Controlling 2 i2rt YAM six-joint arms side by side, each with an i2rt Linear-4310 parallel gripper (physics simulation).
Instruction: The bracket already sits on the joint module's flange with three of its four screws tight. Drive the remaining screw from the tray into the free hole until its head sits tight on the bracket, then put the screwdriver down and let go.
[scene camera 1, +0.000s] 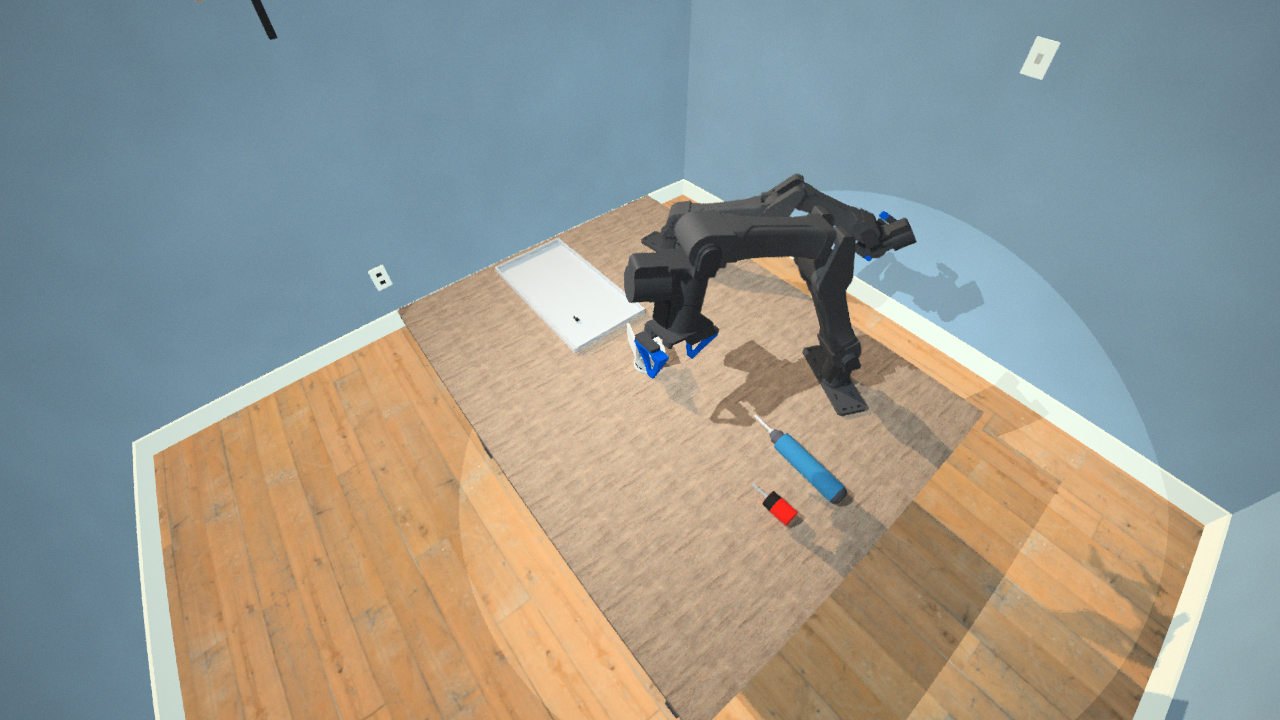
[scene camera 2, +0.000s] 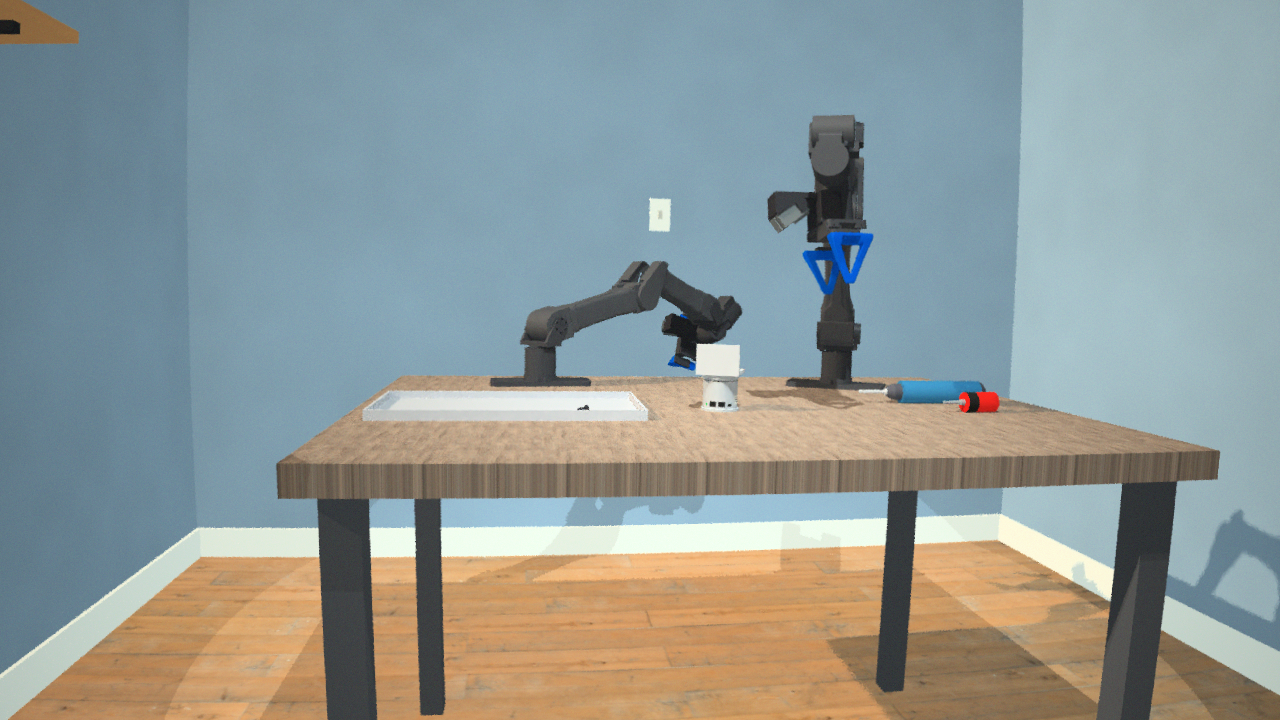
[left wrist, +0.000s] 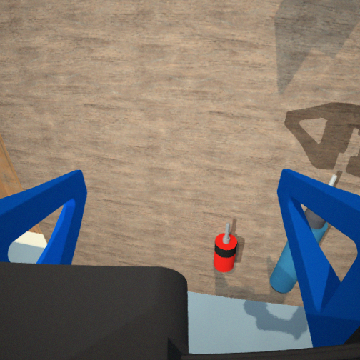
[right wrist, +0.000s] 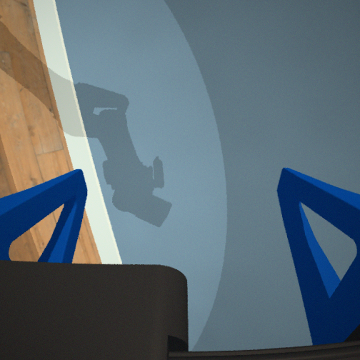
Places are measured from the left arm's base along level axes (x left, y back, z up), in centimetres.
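Where they show: left gripper, fingertip midpoint: (scene camera 1: 670, 366) (scene camera 2: 838, 288); right gripper, fingertip midpoint: (scene camera 2: 672, 348); left arm's base at its link origin: (scene camera 1: 832, 379) (scene camera 2: 835, 387); right arm's base at its link origin: (scene camera 2: 540, 384).
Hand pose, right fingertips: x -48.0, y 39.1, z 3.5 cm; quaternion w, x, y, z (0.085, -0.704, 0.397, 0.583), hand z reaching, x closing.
Note:
Things, the pixels of their top centre, and the offset from my right fingertips.
- small dark screw at its top centre: (scene camera 2: 583, 404) (scene camera 1: 575, 316) dz -2.1, dx +15.1, dy -95.0 cm
- white tray at its top centre: (scene camera 2: 508, 399) (scene camera 1: 565, 286) dz -1.9, dx +2.6, dy -96.3 cm
- white joint module at its top centre: (scene camera 2: 720, 371) dz +2.8, dx +33.4, dy -80.2 cm
- blue screwdriver at its top centre: (scene camera 2: 922, 380) (scene camera 1: 798, 449) dz +0.6, dx +65.5, dy -56.5 cm
A small dark screw (scene camera 1: 576, 318) (scene camera 2: 582, 408) lies in the white tray (scene camera 1: 563, 277) (scene camera 2: 465, 415). The white joint module (scene camera 2: 719, 394) stands on the table with the white bracket (scene camera 1: 631, 347) (scene camera 2: 717, 360) on top; its screws and free hole cannot be made out. A blue screwdriver (scene camera 1: 807, 465) (scene camera 2: 935, 391) (left wrist: 282, 275) and a shorter red one (scene camera 1: 780, 508) (scene camera 2: 979, 402) (left wrist: 224, 255) lie on the table. My left gripper (scene camera 1: 673, 364) (scene camera 2: 838, 286) (left wrist: 181, 180) is open and empty, high above the table, partly covering the module in scene camera 1. My right gripper (scene camera 1: 875, 237) (right wrist: 181, 179) is open and empty, facing the wall.
The wooden table (scene camera 1: 537, 420) (scene camera 2: 742, 479) carries both arm bases. The left arm's base (scene camera 1: 841, 394) (scene camera 2: 836, 380) is near the blue screwdriver. In scene camera 1 the left arm crosses in front of the right arm. A blue wall (right wrist: 280, 90) is beyond the right gripper.

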